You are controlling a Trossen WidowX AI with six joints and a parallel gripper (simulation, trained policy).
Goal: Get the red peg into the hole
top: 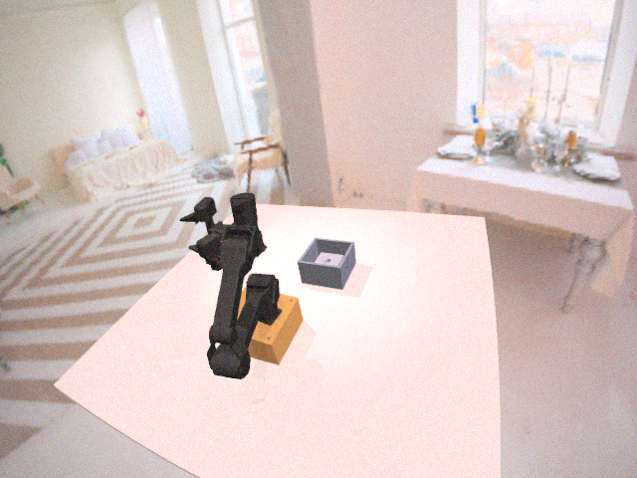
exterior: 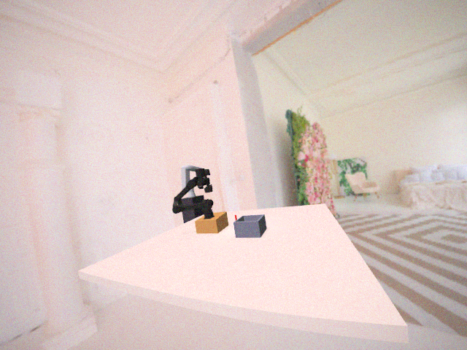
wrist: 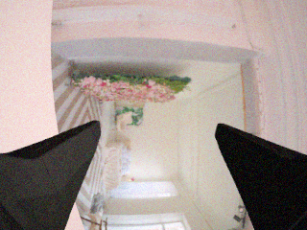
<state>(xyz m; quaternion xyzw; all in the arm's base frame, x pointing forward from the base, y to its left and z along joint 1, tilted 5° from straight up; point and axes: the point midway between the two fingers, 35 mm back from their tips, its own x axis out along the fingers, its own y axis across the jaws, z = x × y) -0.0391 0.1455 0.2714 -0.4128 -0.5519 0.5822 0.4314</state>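
The red peg is 34 cm below my gripper tip, 20 cm ahead of it and 2 cm to the right of it. Round my gripper tip: plate 40 cm ahead, 34 cm below, 17 cm to the right; grey box 40 cm ahead, 36 cm below, 17 cm to the right.
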